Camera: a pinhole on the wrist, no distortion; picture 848 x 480 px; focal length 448.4 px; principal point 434.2 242.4 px. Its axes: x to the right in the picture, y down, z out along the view. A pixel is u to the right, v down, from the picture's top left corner.
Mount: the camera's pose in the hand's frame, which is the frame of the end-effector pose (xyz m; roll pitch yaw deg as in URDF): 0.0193 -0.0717 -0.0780 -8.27 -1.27 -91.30
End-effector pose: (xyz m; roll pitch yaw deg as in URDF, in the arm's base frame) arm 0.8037 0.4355 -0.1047 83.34 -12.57 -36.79
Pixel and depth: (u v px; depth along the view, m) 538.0 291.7 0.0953
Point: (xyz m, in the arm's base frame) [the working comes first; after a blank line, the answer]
In the camera's frame: 0.0221 0.0105 0.0953

0.8374 0.3780 -0.1831
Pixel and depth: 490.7 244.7 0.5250
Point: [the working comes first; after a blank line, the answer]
In the camera's frame: 0.0662 0.0027 0.5250

0.6200 0.0055 -0.1578
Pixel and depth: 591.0 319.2 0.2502
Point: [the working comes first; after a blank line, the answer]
In the camera's frame: 0.0875 0.0429 0.2502

0.7930 0.2159 -0.2160
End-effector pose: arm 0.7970 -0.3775 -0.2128 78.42 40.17 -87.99
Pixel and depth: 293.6 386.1 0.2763
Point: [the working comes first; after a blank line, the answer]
In the camera's frame: -0.0866 0.0885 0.2763

0.6288 -0.5318 -0.2677
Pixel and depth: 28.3 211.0 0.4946
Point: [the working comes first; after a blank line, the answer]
In the camera's frame: -0.4477 -0.0346 0.4946

0.4887 -0.7359 0.0955
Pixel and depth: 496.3 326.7 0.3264
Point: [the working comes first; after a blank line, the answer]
In the camera's frame: 0.0452 0.0614 0.3264

0.5443 -0.4424 -0.3419
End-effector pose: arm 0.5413 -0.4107 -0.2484 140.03 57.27 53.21
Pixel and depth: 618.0 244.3 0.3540
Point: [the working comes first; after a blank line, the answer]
In the camera's frame: 0.1451 0.0015 0.3540

0.4018 -0.6235 -0.4931
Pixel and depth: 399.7 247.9 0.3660
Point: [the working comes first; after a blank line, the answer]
In the camera's frame: -0.0282 0.0045 0.3660

0.5681 -0.6311 -0.4433
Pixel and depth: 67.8 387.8 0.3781
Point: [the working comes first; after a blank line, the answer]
In the camera's frame: -0.3090 0.1226 0.3781

0.8675 -0.5742 -0.4473
